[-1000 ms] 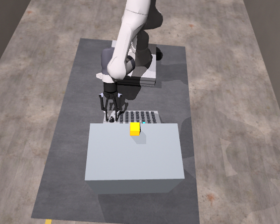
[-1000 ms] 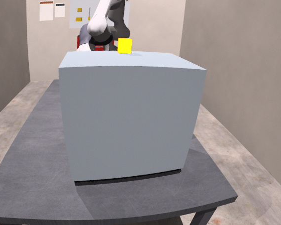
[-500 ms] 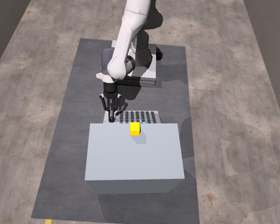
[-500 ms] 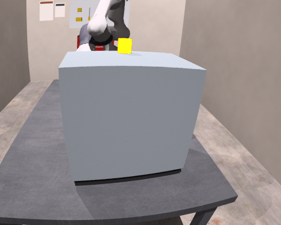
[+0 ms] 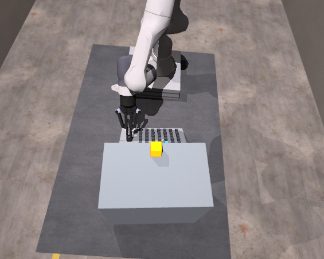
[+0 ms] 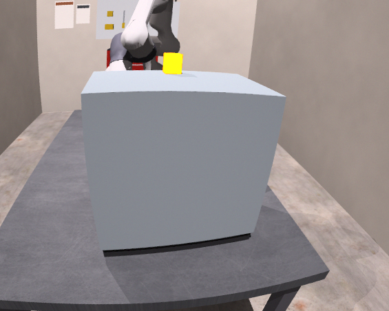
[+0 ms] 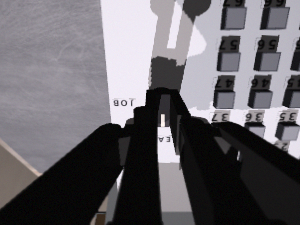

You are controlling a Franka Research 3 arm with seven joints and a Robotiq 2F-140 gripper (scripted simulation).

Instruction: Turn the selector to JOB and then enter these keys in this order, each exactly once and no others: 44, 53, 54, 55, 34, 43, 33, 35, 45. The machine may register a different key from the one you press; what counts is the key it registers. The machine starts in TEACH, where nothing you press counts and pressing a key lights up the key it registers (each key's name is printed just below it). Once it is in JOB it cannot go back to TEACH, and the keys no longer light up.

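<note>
Right now my hand is 20 mm short of the black selector knob and 20 mm above it.
</note>
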